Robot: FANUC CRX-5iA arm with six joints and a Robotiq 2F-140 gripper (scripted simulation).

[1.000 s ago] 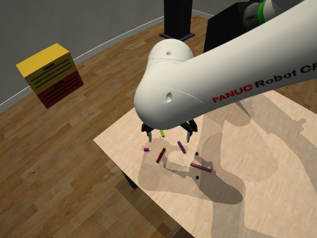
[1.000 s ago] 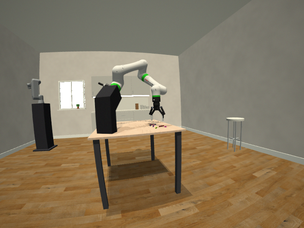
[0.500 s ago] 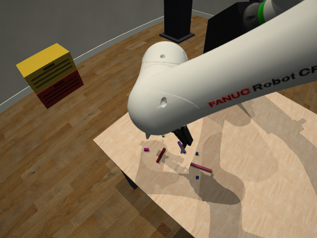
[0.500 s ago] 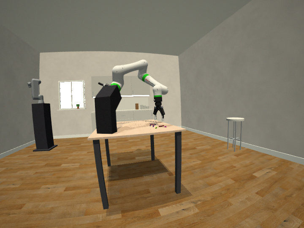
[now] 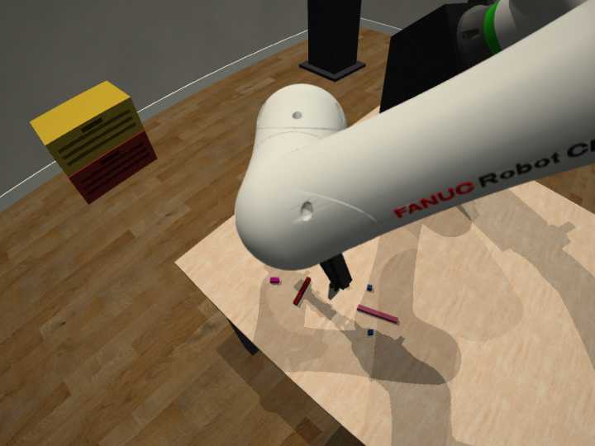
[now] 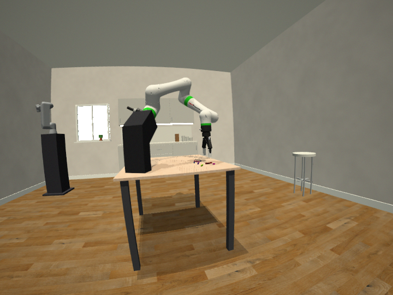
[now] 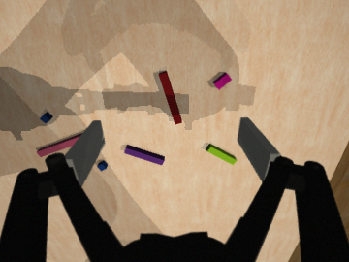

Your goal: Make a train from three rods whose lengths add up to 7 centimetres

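Right now my hand is 100 mm past the blue cube, 100 mm to the right of it and 70 mm above it. Also, from my hand: magenta rod: 40 mm ahead, 60 mm to the right, 70 mm below; red rod: 10 mm ahead, 70 mm below; purple rod: 80 mm behind, 40 mm to the left, 70 mm below.
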